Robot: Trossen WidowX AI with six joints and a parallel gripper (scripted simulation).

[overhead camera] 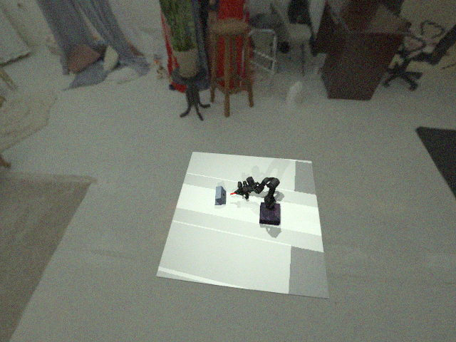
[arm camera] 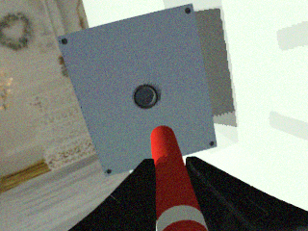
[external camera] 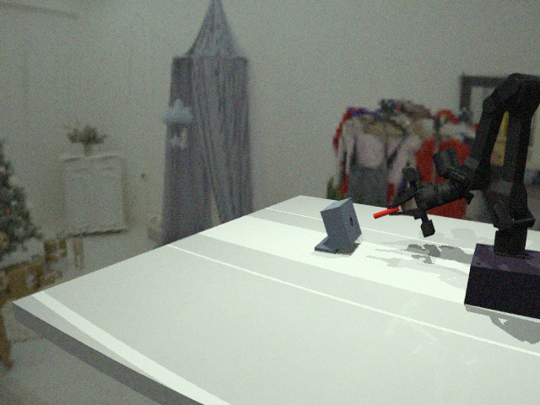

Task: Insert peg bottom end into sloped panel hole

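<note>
Now: gripper tip 130 mm short of the sloped panel and 50 mm above it. Also, from my gripper tip: red peg 20 mm behind, 10 mm above.
</note>
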